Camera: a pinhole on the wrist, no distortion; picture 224 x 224 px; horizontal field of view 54.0 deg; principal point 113.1 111.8 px. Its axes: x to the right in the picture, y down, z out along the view. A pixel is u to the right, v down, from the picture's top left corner.
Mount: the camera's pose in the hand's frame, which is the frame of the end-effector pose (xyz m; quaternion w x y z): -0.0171 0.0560 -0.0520 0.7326 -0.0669 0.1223 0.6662
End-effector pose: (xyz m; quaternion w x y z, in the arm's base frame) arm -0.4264 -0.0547 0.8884 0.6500 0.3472 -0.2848 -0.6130
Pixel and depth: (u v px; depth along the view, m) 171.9 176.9 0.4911
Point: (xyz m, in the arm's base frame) -0.5544 0.0132 1.3899
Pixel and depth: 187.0 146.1 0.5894
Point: -0.5563 -0.0607 1.4972
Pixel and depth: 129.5 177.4 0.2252
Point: -0.4799 -0.0087 1.1002
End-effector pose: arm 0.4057 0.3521 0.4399 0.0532 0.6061 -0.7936 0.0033
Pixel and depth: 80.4 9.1 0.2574
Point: 0.2868 0.2403 0.2584
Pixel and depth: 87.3 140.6 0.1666
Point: 0.3232 0.3905 0.3284
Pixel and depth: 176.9 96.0 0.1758
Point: 0.2495 0.3697 0.3483
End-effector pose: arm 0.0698 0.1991 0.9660 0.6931 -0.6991 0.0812 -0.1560
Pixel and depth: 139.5 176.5 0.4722
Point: 0.1249 0.6016 0.7117
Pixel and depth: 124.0 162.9 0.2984
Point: 0.1093 0.4362 0.8077
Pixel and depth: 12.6 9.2 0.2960
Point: 0.2817 0.3999 0.9936
